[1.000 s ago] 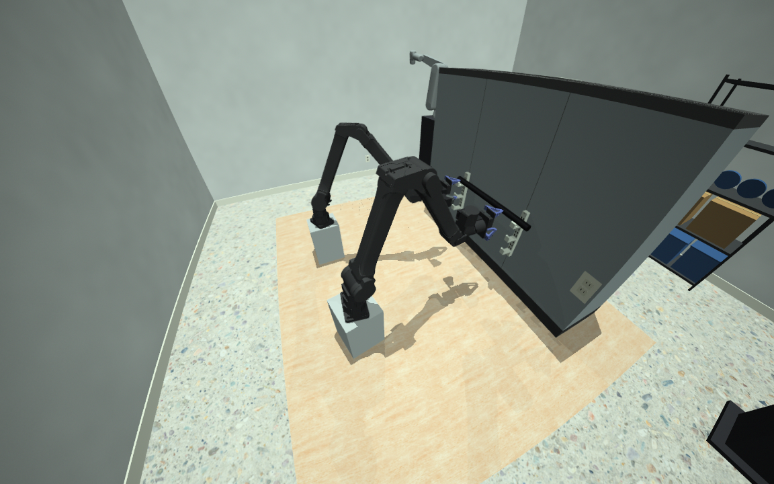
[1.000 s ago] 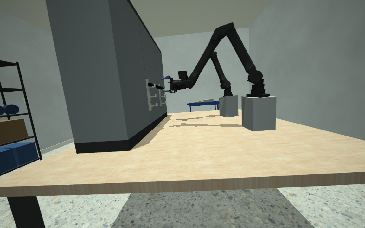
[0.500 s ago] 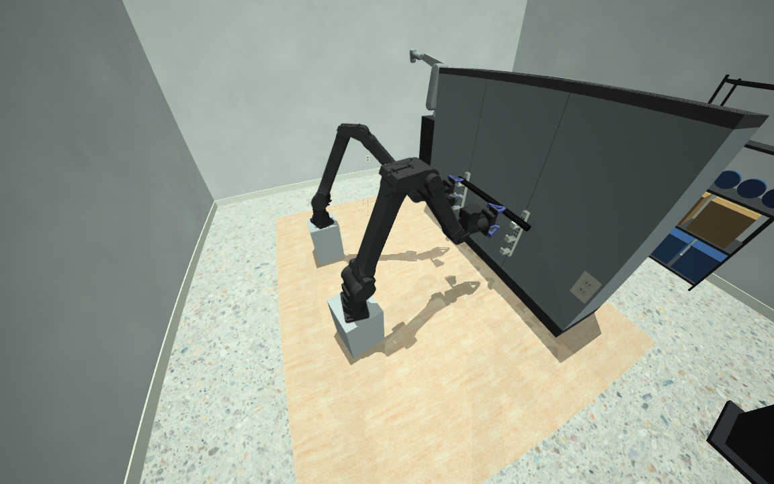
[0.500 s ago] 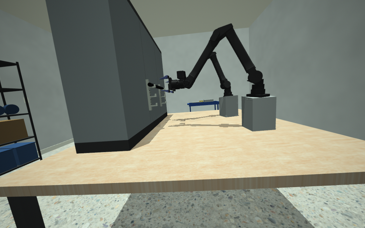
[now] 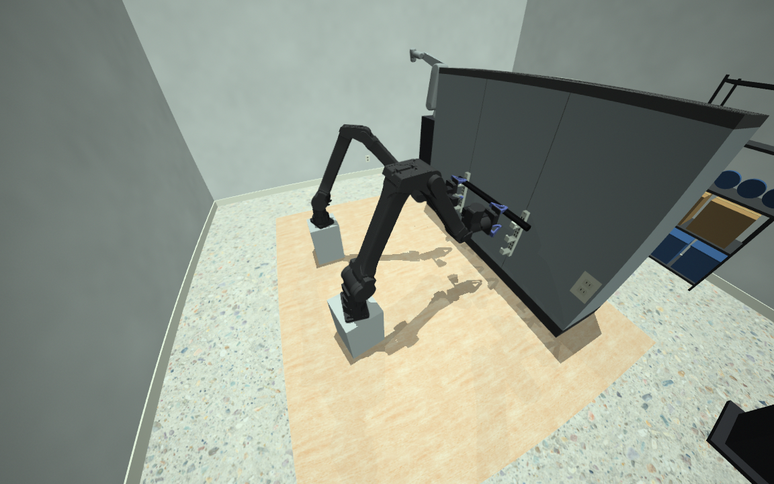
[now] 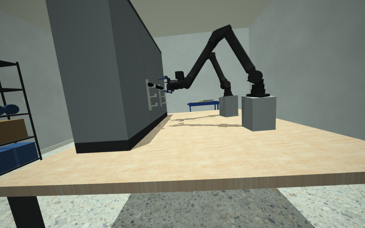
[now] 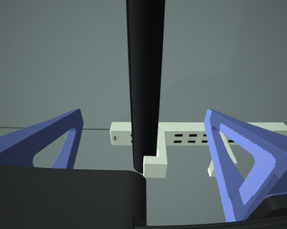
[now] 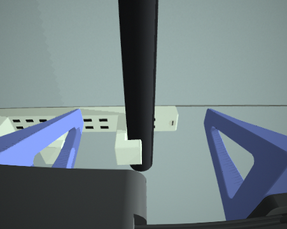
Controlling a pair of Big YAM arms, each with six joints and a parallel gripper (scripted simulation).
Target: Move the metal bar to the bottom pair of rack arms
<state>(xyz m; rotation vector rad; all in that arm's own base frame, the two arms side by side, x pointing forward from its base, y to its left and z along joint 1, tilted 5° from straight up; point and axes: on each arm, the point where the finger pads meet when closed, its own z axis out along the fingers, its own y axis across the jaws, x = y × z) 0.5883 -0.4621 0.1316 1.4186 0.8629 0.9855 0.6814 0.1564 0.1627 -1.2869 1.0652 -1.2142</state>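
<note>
Now: left hand 50 mm short of the metal bar and 140 mm to the left of it. The rest, counted from my left hand: grey wall panel (230 mm ahead, 130 mm to the right, 70 mm above).
My right gripper is now 140 mm to the right of the metal bar and 60 mm short of it. Also, from my right hand: grey wall panel (240 mm ahead, 150 mm to the left, 70 mm above).
</note>
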